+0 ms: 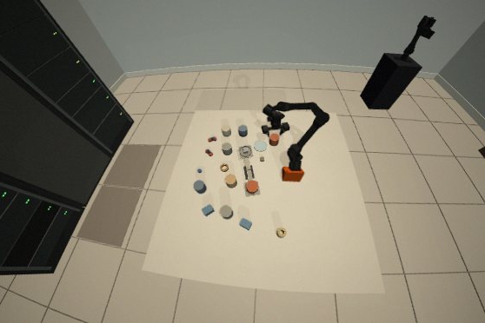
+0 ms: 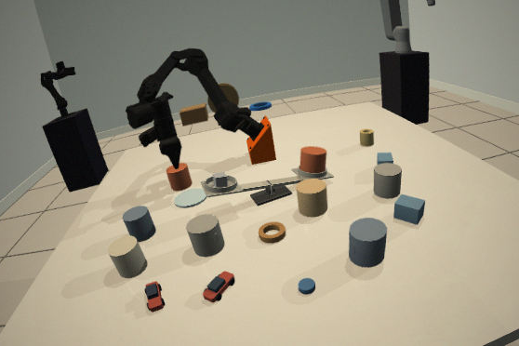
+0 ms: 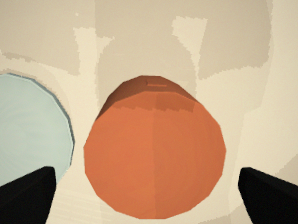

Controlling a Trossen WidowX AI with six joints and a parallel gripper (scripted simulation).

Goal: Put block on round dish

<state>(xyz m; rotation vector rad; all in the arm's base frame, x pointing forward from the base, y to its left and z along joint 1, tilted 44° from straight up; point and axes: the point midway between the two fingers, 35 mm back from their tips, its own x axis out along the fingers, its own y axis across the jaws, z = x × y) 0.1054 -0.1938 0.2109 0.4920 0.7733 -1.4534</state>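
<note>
Right now my gripper tip is 21 cm short of the grey block, 13 cm to the right of it and 1 cm below it. Also, from my gripper tip: round dish 10 cm ahead, 8 cm below, 3 cm to the left.
</note>
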